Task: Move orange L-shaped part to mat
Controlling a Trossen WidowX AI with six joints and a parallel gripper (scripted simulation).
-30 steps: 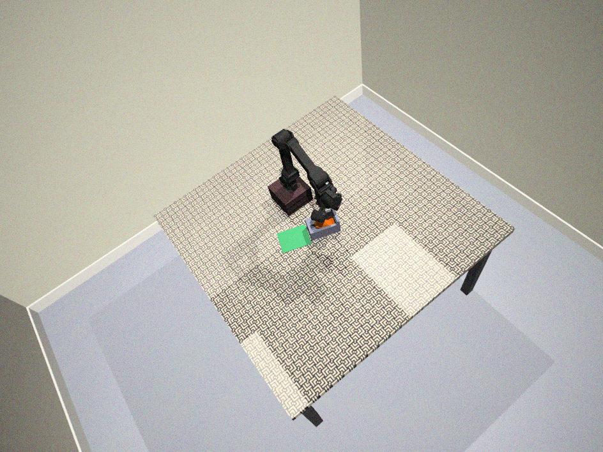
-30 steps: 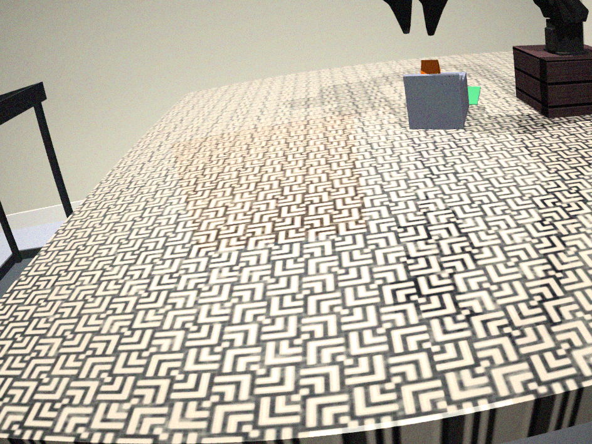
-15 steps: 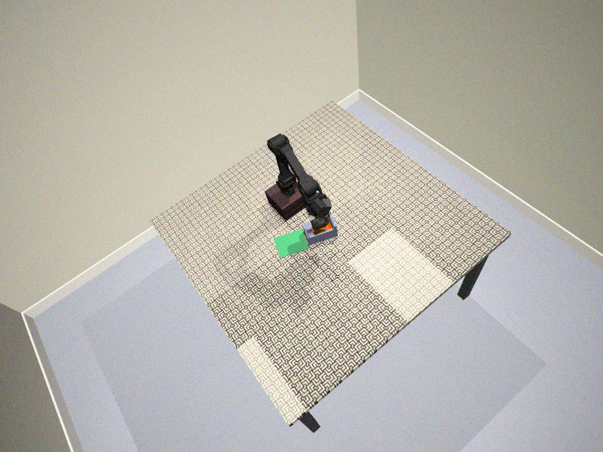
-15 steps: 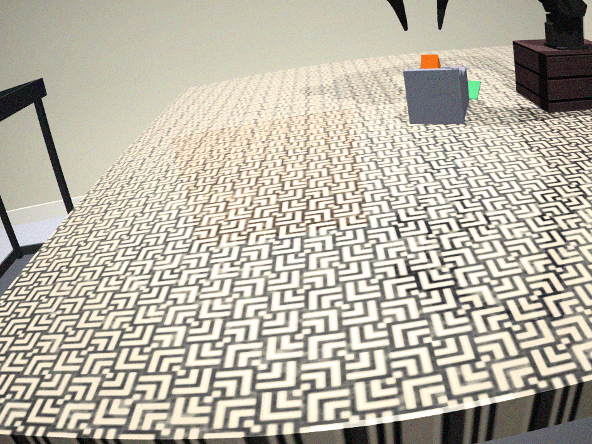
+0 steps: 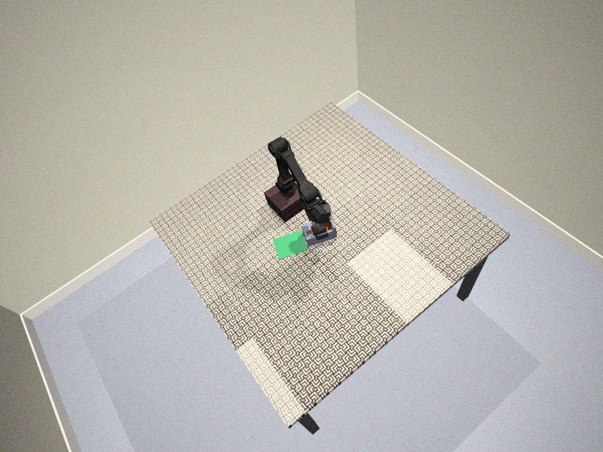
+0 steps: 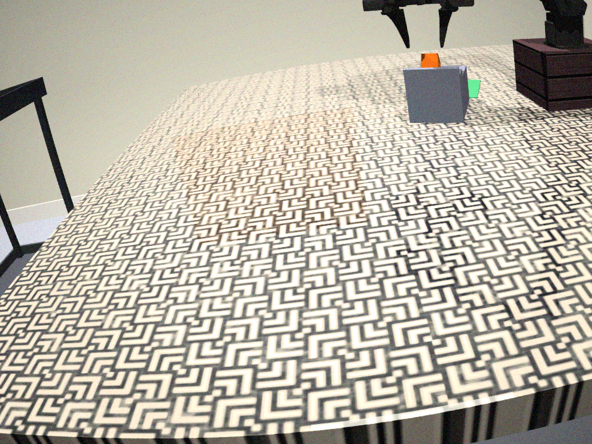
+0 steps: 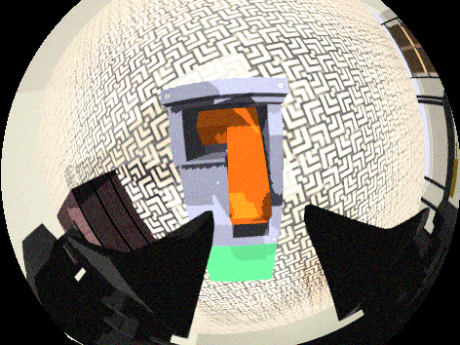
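My gripper tip is 70 mm above the orange L-shaped part and 40 mm to the right of it. Also, from my gripper tip: green mat: 120 mm to the right, 120 mm below, 80 mm behind.
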